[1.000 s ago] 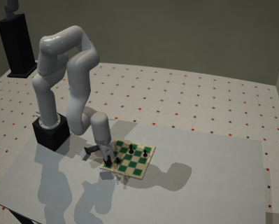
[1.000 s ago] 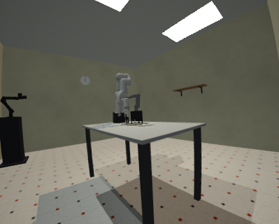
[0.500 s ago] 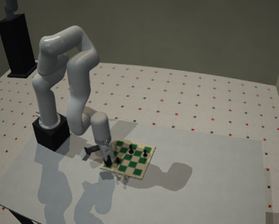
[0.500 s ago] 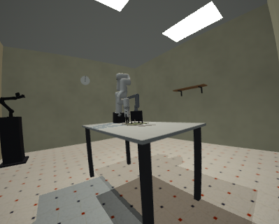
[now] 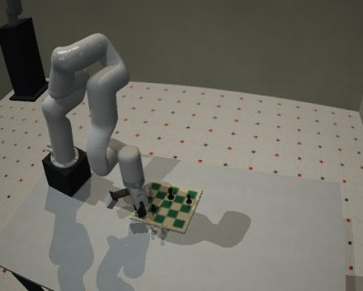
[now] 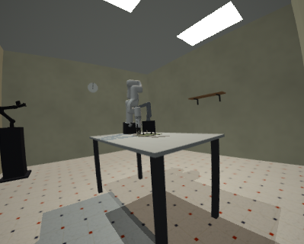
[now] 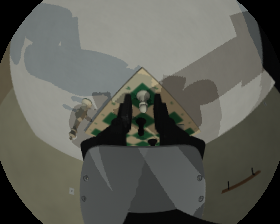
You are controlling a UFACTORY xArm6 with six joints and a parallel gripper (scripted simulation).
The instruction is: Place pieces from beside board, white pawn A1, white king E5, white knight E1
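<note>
My gripper is now 8 cm short of the chessboard, 7 cm to the right of it and 3 cm above it.
</note>
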